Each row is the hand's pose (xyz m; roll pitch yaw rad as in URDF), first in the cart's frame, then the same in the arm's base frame.
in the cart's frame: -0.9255 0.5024 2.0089 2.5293 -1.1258 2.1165
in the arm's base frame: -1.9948 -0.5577 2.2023 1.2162 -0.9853 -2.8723
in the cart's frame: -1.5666 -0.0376 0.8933 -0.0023 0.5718 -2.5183
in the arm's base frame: -2.1843 -0.4639 0.8230 -0.4591 1.1267 -2.7666
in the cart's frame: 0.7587 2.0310 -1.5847 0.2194 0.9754 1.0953
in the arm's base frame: 0.3222 2.6154 0.5743 0.1322 0.3572 1.1494
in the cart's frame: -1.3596 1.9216 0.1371 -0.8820 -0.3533 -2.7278
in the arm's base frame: -2.1376 1.6102 1.2092 -1.1922 0.1882 -2.5903
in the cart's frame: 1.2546 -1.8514 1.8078 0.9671 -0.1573 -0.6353
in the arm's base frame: 0.5486 -2.4454 1.6537 1.5935 -0.1165 -0.6129
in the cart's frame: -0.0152 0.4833 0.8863 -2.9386 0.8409 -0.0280
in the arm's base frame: -0.8177 0.0125 1.5870 -2.3843 0.4011 0.4187
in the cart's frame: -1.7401 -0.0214 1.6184 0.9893 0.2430 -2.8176
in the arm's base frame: -2.5551 -0.8222 1.3618 0.5191 0.7103 -2.9318
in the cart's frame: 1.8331 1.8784 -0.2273 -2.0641 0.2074 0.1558
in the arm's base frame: 0.9792 1.8095 1.9668 -1.6209 -0.2322 0.2608
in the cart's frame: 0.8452 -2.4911 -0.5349 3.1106 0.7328 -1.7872
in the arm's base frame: 0.9416 -1.8084 -0.6926 -2.4269 1.2303 -1.0291
